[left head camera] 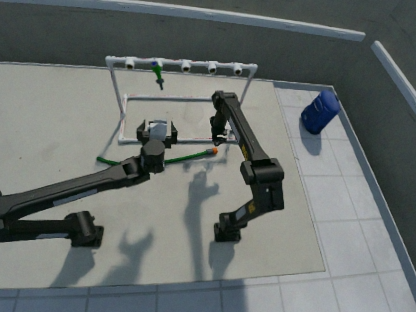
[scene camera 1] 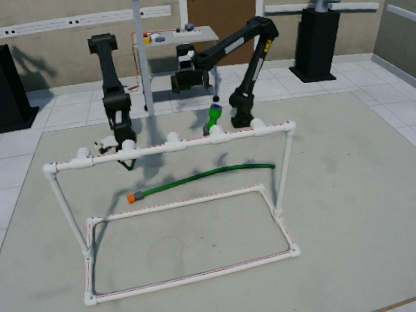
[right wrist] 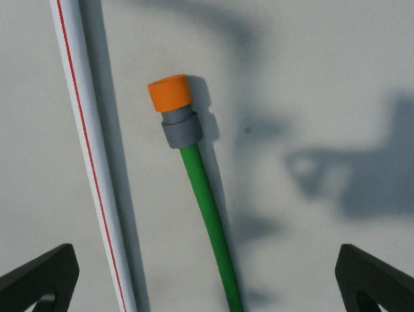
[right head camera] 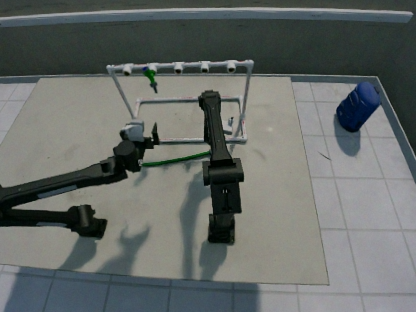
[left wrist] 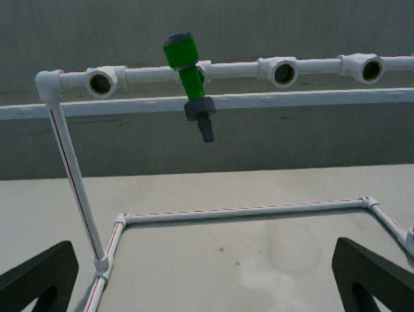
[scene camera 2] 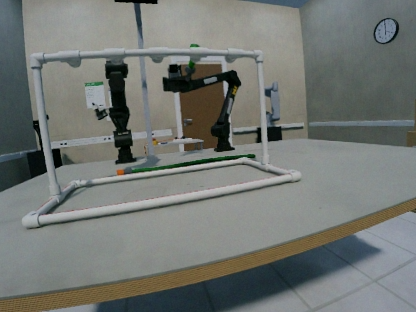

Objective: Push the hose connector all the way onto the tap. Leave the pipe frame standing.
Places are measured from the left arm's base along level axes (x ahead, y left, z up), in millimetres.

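Pixels of known places: left gripper, fingertip midpoint: (scene camera 1: pixel 193 90) (right head camera: pixel 144 122) (left wrist: pixel 204 253) (scene camera 2: pixel 179 80); right gripper, fingertip midpoint: (left head camera: pixel 215 138) (scene camera 1: pixel 129 161) (right wrist: pixel 206 257) (scene camera 2: pixel 122 132); left arm's base, origin of the base link: (left head camera: pixel 88 236) (scene camera 1: pixel 243 122) (right head camera: pixel 93 227) (scene camera 2: pixel 224 150); right arm's base, origin of the base link: (left head camera: pixel 227 232) (right head camera: pixel 221 233) (scene camera 2: pixel 126 162).
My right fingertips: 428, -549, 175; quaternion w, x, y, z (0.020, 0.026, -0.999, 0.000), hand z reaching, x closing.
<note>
Ahead of a thing's pixels: the offset from my right fingertips to its top centre, as dx, dy, dz. "spot": to the spot under its first point.
The white pipe frame (left head camera: pixel 195 140) (scene camera 1: pixel 195 143) (scene camera 2: pixel 165 200) (left wrist: pixel 235 69) stands upright. The green tap {spot: +155, +276, +234} (left head camera: pixel 158 72) (right head camera: pixel 151 77) (scene camera 1: pixel 213 117) (left wrist: pixel 191 80) is on its top bar, its grey barbed spout pointing down. The green hose (left head camera: pixel 187 158) (scene camera 1: pixel 200 175) (right wrist: pixel 210 215) lies in front of the frame; its orange-and-grey connector {+21, -10, -142} (left head camera: pixel 215 151) (scene camera 1: pixel 131 198) (right wrist: pixel 170 93) lies apart from the tap. My left gripper (left wrist: pixel 204 253) is open and empty, facing the tap from some distance. My right gripper (right wrist: pixel 206 257) is open above the connector end, which the right arm hides in the right head camera view.
Several open white tees line the top bar, one {spot: +211, +406, +218} (left wrist: pixel 101 83) to the left of the tap and one {spot: +228, +156, +218} (left wrist: pixel 284 73) to its right. The frame's lower bar {spot: +101, -1, -151} (right wrist: pixel 82 120) runs close beside the hose. A blue backpack (left head camera: pixel 320 112) (right head camera: pixel 358 106) stands on the floor beyond the table's right edge.
</note>
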